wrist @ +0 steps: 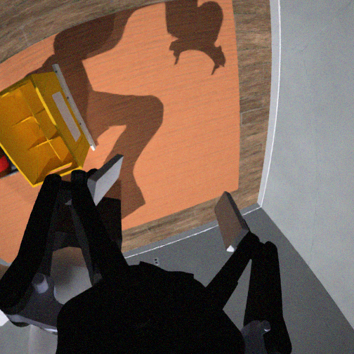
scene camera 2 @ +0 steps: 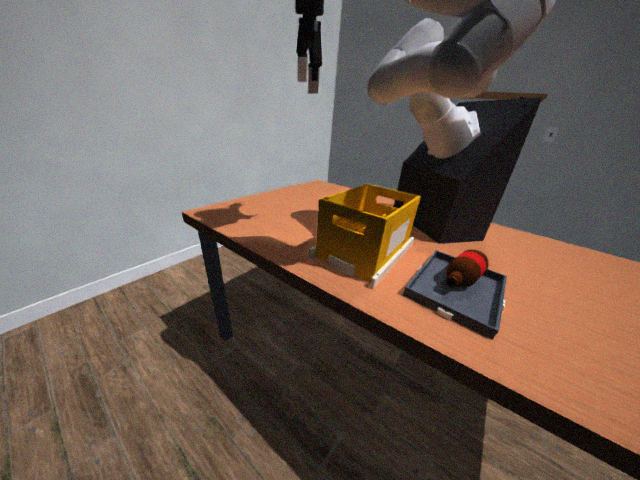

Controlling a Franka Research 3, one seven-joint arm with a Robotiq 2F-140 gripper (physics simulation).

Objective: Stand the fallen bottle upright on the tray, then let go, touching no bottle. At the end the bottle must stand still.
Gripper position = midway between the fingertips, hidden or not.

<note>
In view: the gripper (wrist: 171, 184) and a brown bottle (scene camera 2: 468, 267).
</note>
